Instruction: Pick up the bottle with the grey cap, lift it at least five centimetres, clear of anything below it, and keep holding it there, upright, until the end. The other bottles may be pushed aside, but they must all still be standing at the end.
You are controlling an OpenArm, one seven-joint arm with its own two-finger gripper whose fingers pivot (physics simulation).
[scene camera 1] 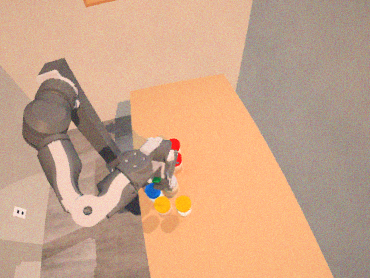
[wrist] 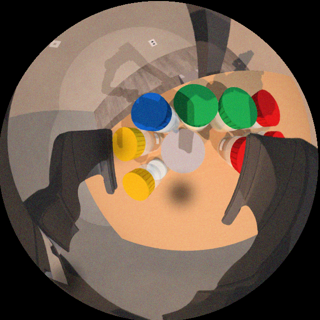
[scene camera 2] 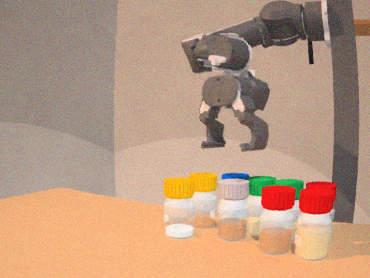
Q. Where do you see a blue-capped bottle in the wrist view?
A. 150, 111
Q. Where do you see a green-capped bottle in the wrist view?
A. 196, 105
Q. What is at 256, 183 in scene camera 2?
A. A green-capped bottle.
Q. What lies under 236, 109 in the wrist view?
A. A green-capped bottle.
